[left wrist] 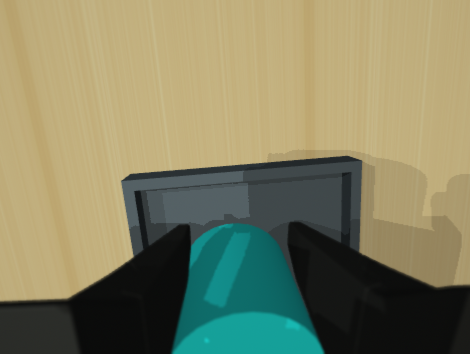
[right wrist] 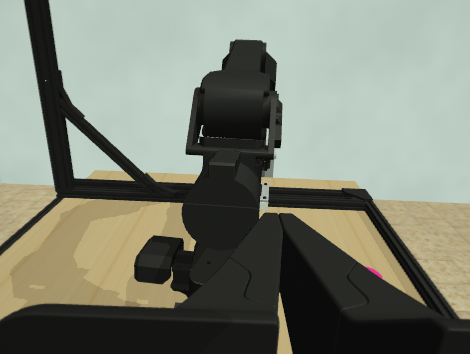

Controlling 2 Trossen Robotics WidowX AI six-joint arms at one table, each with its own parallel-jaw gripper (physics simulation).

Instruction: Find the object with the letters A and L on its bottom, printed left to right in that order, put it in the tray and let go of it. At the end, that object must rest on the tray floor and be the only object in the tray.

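Places are measured from the left arm's base along level axes (x ahead, y left, z up), in millimetres.
Pixels of known places: left gripper, fingertip midpoint: [left wrist: 239, 234]; right gripper, fingertip midpoint: [right wrist: 276, 227].
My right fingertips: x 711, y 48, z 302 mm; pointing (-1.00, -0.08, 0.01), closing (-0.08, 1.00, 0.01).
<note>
Behind a point stands the place of what it marks.
My left gripper [left wrist: 239, 234] {z 38, x 491, y 5 mm} is shut on a teal cylinder [left wrist: 240, 280] {z 60, x 485, y 7 mm}, with a black finger on either side of it. The cylinder's end face towards the camera shows no letters; its far end, where a bottom marking could be, is hidden. The dark grey tray [left wrist: 185, 176] {z -10, x 504, y 30 mm} shows beyond the fingers, its near part hidden by the cylinder and fingers. The visible part of the tray floor holds no object. How high the cylinder is over the tray cannot be told. My right gripper [right wrist: 276, 227] {z 302, x 711, y 47 mm} is shut and empty, its fingertips together; it hides the cylinder in the right wrist view.
The left arm [right wrist: 232, 110] {z 293, x 496, y 10 mm} stands across the table from the right gripper. A pink object [right wrist: 374, 273] {z 25, x 334, y 215 mm} shows partly behind the right gripper's finger, near the right side of the table. A black frame [right wrist: 310, 196] {z -21, x -34, y 155 mm} runs along the table edges, with an upright post [right wrist: 47, 100] {z 206, x 66, y -443 mm} at the left.
</note>
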